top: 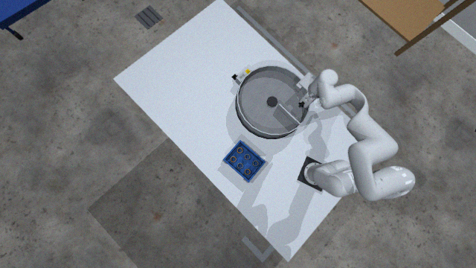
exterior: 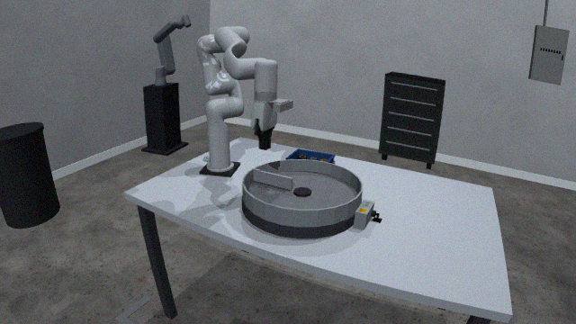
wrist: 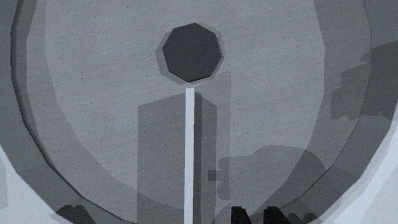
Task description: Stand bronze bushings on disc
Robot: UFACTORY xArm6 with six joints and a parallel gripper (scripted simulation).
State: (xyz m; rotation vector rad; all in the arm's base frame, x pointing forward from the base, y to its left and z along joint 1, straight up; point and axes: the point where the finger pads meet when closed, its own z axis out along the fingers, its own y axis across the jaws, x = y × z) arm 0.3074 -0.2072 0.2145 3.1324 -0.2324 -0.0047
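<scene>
Right now the blue crate is 60 mm ahead of my hand, 400 mm to the left of it and 200 mm below it. Also, from my hand: turntable disc: 140 mm ahead, 20 mm to the left, 170 mm below.
</scene>
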